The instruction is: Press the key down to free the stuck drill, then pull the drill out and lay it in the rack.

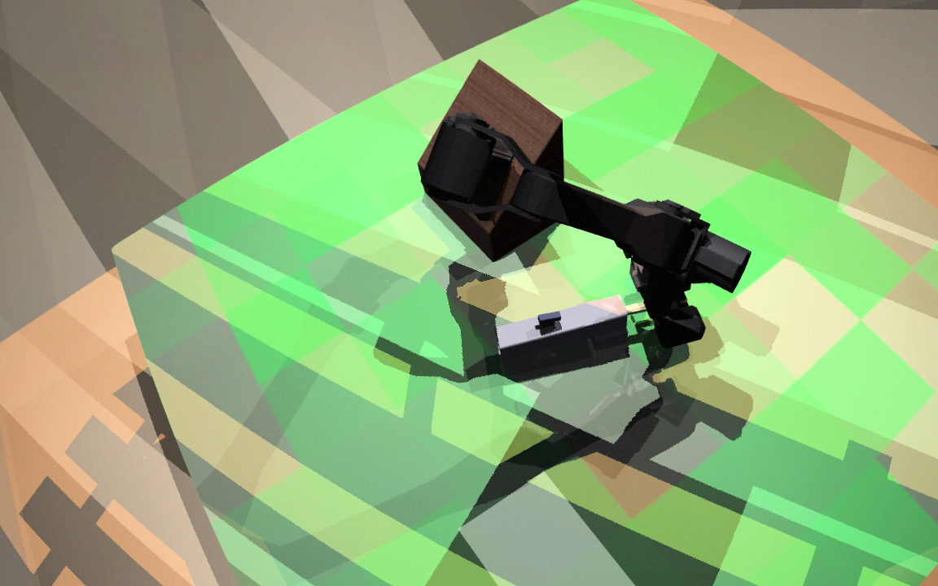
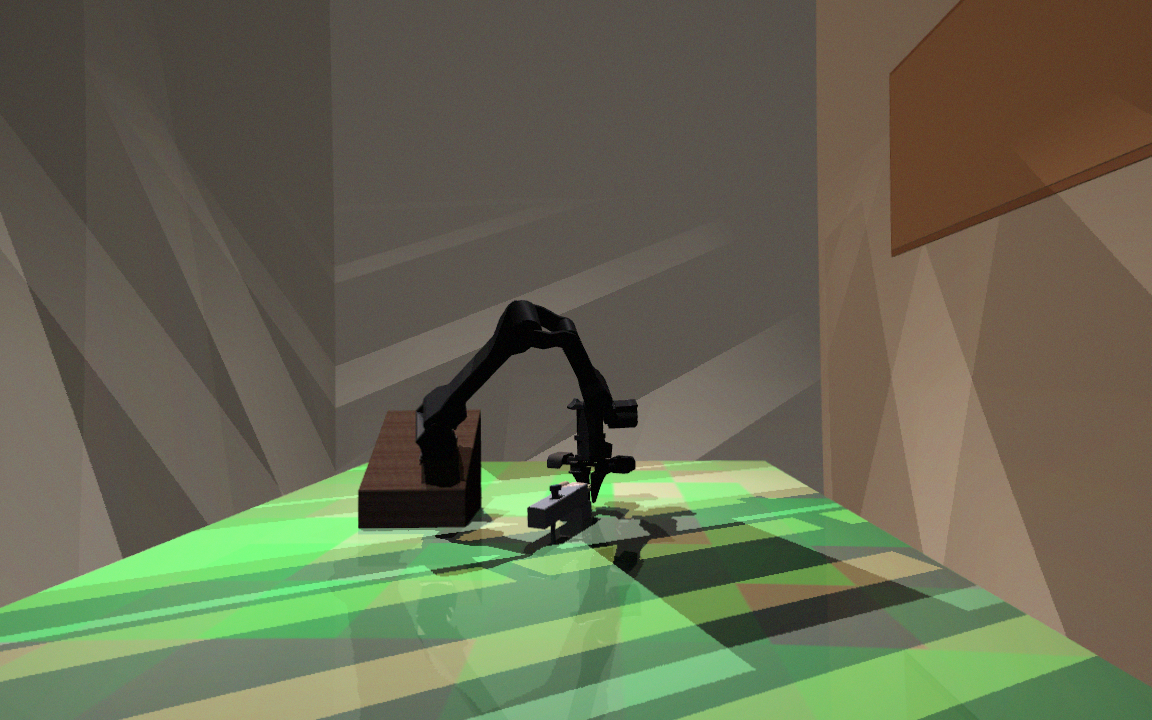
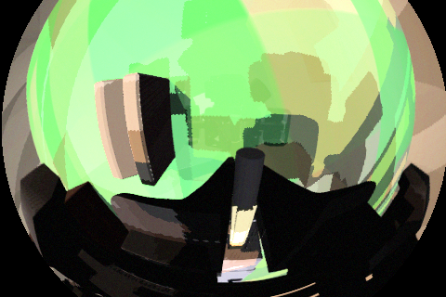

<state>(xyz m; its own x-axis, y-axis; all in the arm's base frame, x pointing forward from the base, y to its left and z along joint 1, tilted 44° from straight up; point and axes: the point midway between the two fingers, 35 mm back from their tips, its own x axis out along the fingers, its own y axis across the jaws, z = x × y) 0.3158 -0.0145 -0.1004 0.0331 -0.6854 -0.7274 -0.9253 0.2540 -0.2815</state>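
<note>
Now: gripper tip 2 cm past the drill, 4 cm to the left of it and 3 cm below it. The rest, counted from my gripper tip: dark key (6 cm behind, 15 cm to the right, 4 cm above); grey block (5 cm behind, 13 cm to the right, 2 cm above); rack (6 cm behind, 5 cm to the left).
</note>
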